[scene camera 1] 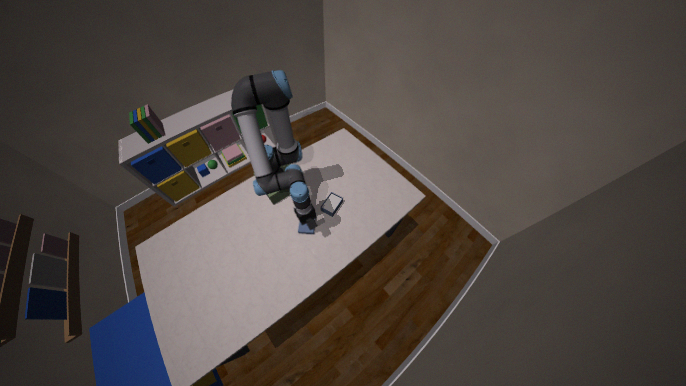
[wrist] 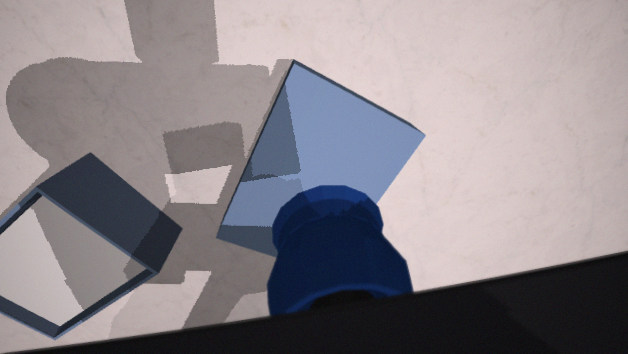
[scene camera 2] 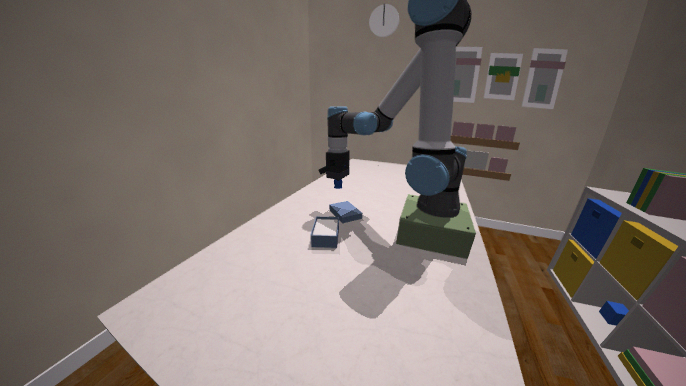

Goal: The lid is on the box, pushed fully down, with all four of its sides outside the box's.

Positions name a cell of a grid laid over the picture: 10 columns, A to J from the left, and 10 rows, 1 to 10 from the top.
Labels:
My suction cup (wrist: F7): 6 cm from the lens. A blue lid (wrist: F4) is 16 cm from the lens. The marked spots on the blue lid and my suction cup are 11 cm apart.

